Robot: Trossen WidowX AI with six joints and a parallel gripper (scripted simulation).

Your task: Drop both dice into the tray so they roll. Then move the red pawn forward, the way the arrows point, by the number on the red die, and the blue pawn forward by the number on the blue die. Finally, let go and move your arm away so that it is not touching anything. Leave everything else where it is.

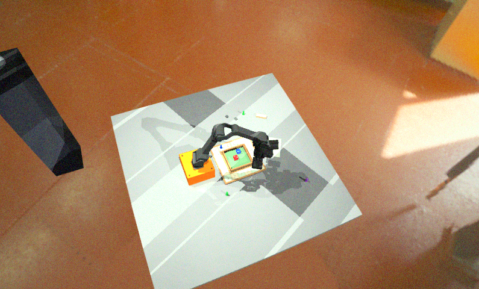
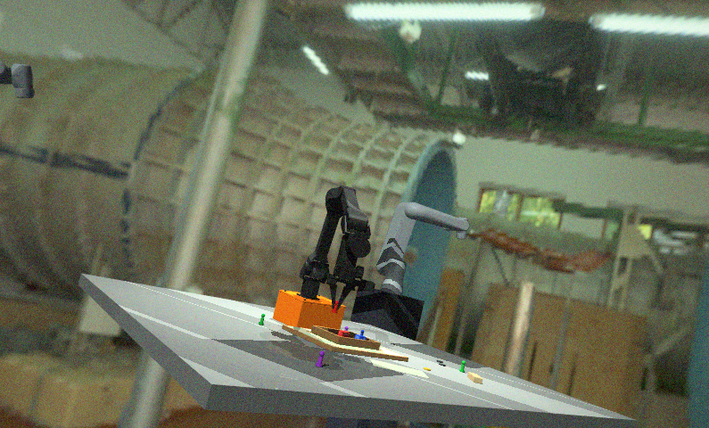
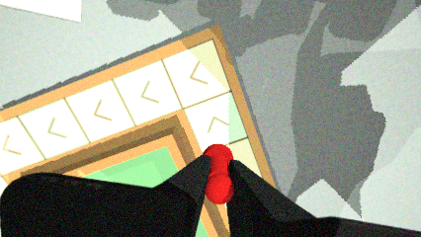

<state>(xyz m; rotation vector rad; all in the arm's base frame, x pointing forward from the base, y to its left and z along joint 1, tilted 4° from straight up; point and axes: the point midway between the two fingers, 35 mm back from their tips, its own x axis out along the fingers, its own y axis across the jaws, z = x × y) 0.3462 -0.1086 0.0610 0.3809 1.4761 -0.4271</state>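
Right now my gripper tip is 15 cm past the blue pawn, 23 cm to the right of it and 8 cm above it. Also, from my gripper tip: red pawn 1 cm above; then green tray 8 cm behind, 11 cm to the left, 10 cm below; then white card 19 cm ahead, 12 cm to the left, 11 cm below.
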